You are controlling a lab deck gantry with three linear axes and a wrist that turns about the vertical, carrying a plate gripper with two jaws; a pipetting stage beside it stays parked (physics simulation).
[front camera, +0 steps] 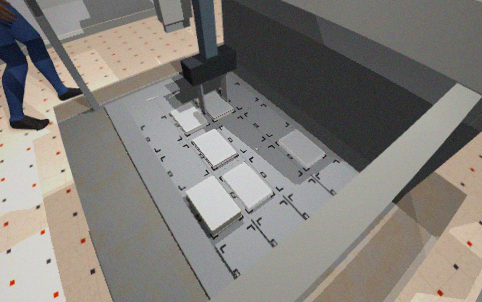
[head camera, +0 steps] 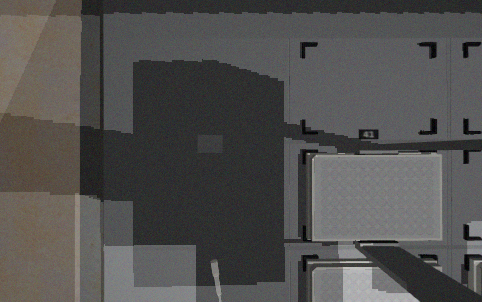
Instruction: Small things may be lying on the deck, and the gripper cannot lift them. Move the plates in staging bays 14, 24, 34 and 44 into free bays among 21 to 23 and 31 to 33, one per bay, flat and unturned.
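Frame: origin at the robot's base, x ahead, y left, z up, level; centimetres.
Where they show: gripper, fingertip midpoint: [front camera: 214, 105] [head camera: 373, 196]; robot's base, link origin: [front camera: 141, 127].
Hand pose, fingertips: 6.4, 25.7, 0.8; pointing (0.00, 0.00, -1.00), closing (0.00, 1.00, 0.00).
Observation:
Each offset is from my fingertips to the top centre of the thing, as dx, dy, dz. "*": to the spot under its first point.
My gripper [front camera: 213, 107] [head camera: 378, 198] is low over bay 31 at the far end of the deck, with its jaws along the two long sides of a light grey plate @(+0.0, +0.0, +0.7) [front camera: 219, 107] [head camera: 377, 210]. It looks shut on this plate, which sits flat and unturned in the bay; the contact is hard to see. A plate @(+0.0, -10.7, +0.7) [front camera: 188, 119] [head camera: 327, 285] lies flat in bay 21, partly behind the jaw in the head view. More low plates lie in bay 22 @(* +16.7, -10.7, +0.7) [front camera: 214, 146] and in bay 23 @(* +33.2, -10.7, +0.7) [front camera: 247, 184]. No plate shows in bays 14, 24, 34 and 44 in the front view.
A taller white block @(+32.8, -21.4, +3.4) [front camera: 212, 202] stands in bay 13, beside the plate in bay 23. Another plate @(+32.8, +10.7, +0.7) [front camera: 301, 147] lies in shade in bay 43. A thin pale stick @(-15.3, -8.9, +0.0) [head camera: 216, 275] lies on the deck left of the plates. The dark side wall [front camera: 320, 95] bounds the deck.

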